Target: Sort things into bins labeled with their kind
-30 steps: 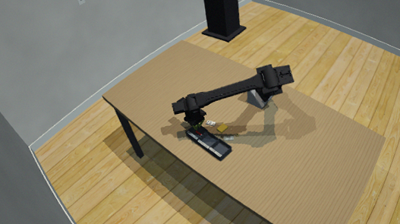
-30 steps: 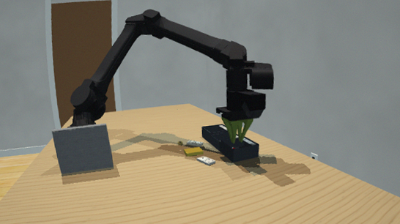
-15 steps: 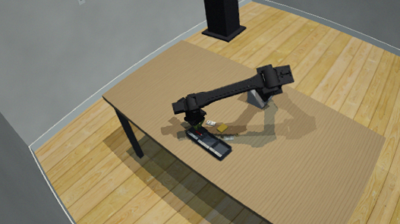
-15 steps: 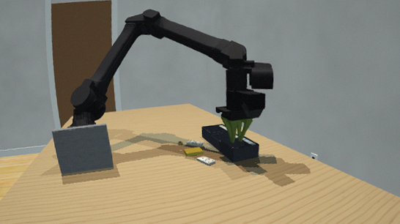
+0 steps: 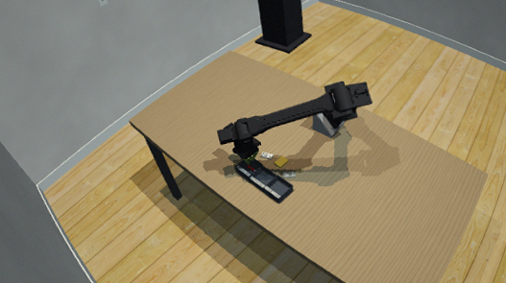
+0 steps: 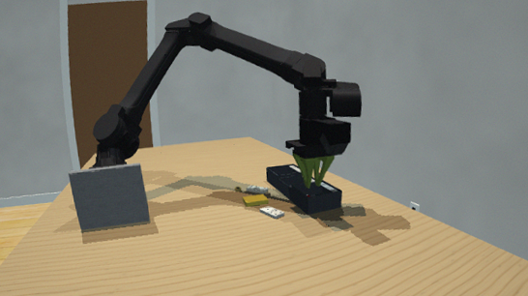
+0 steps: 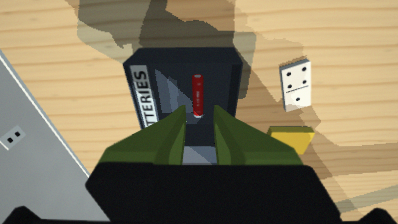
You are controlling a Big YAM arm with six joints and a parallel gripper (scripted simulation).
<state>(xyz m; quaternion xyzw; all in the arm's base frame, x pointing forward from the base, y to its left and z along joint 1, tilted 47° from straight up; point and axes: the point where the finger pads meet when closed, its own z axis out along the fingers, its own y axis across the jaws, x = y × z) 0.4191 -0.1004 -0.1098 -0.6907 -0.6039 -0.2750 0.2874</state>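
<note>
My hand is 1 cm to the right of the red battery and 4 cm above it. From my hand the other things lie so: yellow block (10 cm behind, 9 cm to the left, 5 cm below); long black bin (2 cm ahead, 9 cm to the left, 4 cm below); small nut (11 cm behind, 18 cm to the left, 5 cm below).
</note>
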